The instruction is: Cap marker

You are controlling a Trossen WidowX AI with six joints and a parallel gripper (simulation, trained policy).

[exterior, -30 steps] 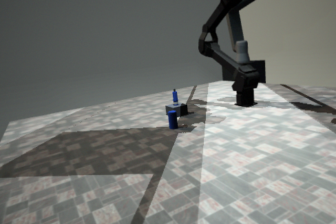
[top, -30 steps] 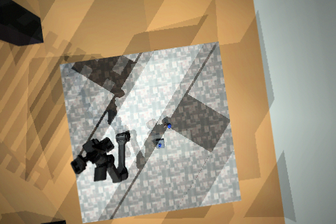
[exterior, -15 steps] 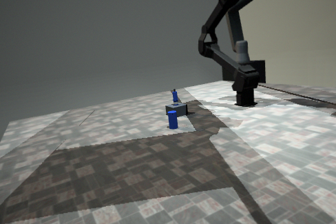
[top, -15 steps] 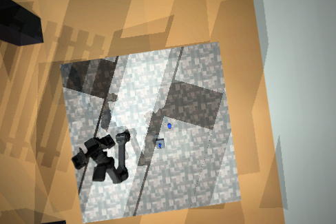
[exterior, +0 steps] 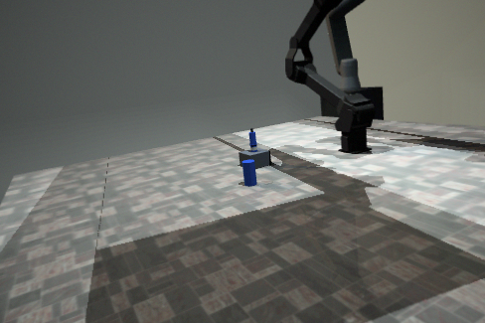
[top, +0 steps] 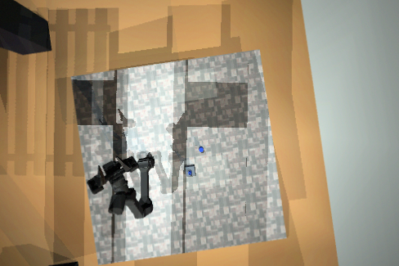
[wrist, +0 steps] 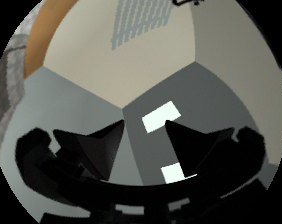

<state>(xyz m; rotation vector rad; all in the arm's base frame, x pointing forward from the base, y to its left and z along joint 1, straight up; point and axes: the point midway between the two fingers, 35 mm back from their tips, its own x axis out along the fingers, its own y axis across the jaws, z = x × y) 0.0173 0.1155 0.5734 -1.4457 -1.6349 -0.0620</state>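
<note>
Now: the blue cap 57 cm below my gripper tip, 34 cm ahead of it and 10 cm to the right of it. Also, from my gripper tip: holder block 58 cm below, 25 cm ahead, 23 cm to the right.
</note>
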